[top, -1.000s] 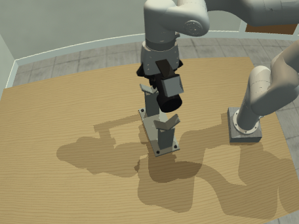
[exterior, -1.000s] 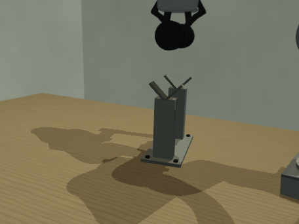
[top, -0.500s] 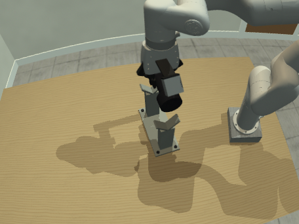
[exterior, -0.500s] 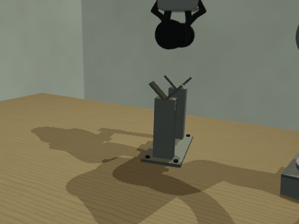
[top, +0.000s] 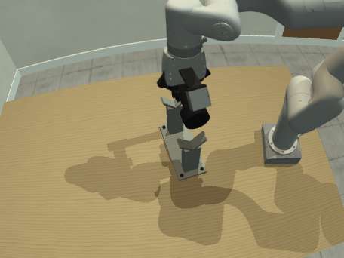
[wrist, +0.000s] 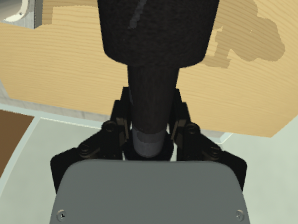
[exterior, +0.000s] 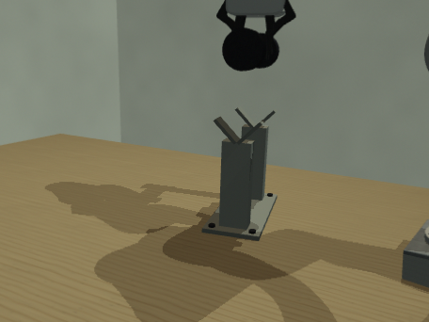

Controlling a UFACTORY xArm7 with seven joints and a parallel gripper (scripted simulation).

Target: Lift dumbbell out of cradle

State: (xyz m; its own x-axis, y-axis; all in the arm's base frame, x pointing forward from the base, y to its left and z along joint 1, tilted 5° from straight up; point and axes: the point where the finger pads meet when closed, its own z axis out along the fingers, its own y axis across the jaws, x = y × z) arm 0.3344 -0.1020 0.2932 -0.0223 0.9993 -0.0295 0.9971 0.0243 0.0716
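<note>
Right now the black dumbbell is 10 mm below my hand. The rest, counted from my hand: cradle: 220 mm below.
</note>
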